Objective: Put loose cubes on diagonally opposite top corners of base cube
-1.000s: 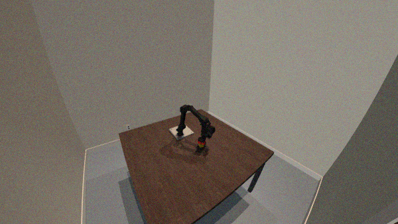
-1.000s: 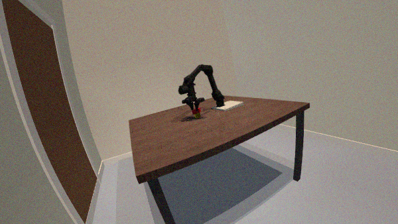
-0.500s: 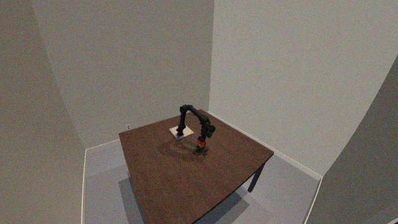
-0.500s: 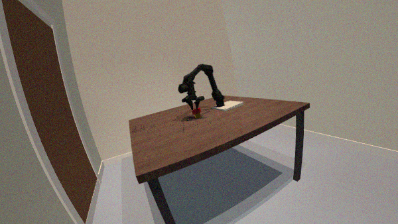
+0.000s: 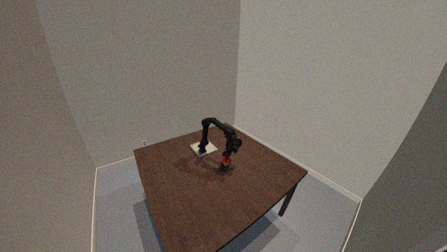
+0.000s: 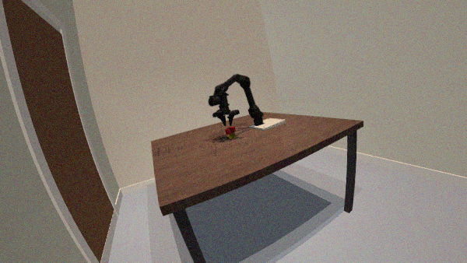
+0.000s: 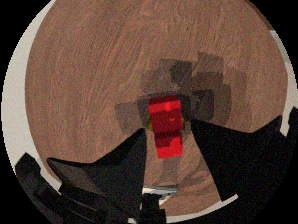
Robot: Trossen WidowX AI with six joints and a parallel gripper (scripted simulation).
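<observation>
My gripper tip is now 30 mm past the red cube, 20 mm to the left of it and 40 mm above it. Round my gripper tip: yellow base cube: 20 mm behind, 10 mm to the right, 70 mm below.
</observation>
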